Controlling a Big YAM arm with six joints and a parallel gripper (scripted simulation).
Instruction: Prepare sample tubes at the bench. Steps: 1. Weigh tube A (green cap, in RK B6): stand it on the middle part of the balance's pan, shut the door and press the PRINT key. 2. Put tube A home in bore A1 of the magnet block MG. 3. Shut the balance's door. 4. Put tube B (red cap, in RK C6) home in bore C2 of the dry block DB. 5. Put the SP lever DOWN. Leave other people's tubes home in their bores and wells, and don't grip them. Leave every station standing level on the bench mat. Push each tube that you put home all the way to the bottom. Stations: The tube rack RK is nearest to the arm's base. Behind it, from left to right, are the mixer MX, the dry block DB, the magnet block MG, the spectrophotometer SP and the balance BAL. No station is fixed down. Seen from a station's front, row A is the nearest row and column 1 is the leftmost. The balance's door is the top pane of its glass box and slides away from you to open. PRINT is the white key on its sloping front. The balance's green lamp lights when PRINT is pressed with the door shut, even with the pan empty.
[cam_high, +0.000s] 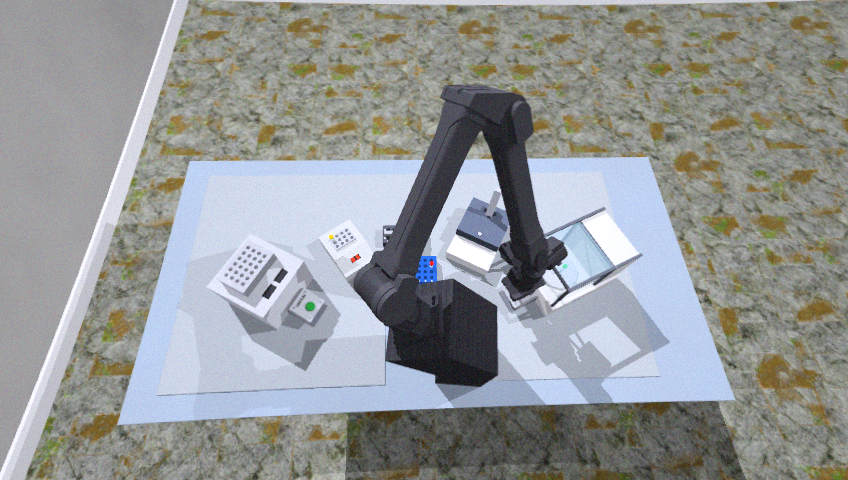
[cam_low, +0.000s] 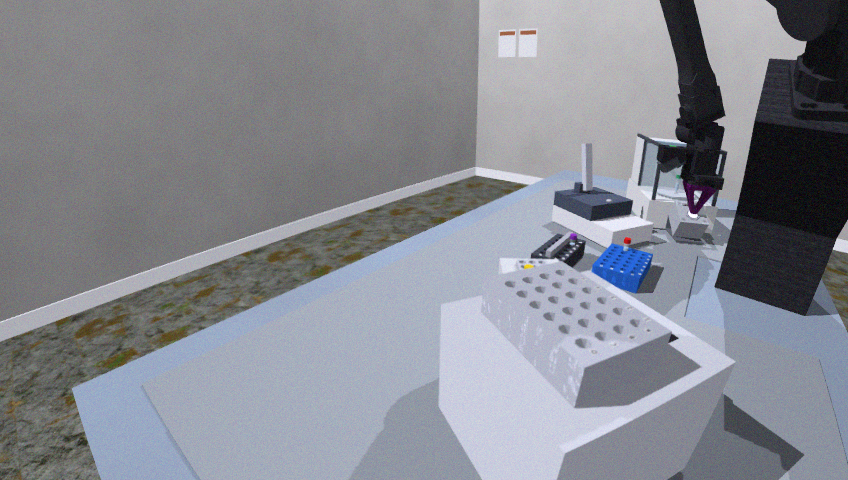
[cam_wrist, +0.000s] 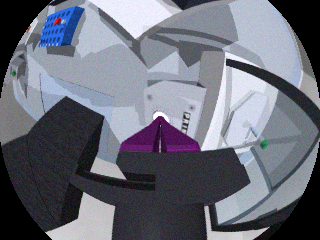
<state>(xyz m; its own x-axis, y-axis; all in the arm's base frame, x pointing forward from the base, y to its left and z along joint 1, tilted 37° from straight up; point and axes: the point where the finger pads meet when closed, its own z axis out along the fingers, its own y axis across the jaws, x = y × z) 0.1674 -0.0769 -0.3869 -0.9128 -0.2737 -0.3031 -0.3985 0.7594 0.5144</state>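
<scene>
Right now my hand is 1 cm above the white print key. The rest, counted from my hand: balance door: 5 cm ahead, 11 cm to the right, 13 cm above; SP lever: 26 cm ahead, 5 cm to the left, 7 cm above; round pan: 6 cm ahead, 13 cm to the right.
</scene>
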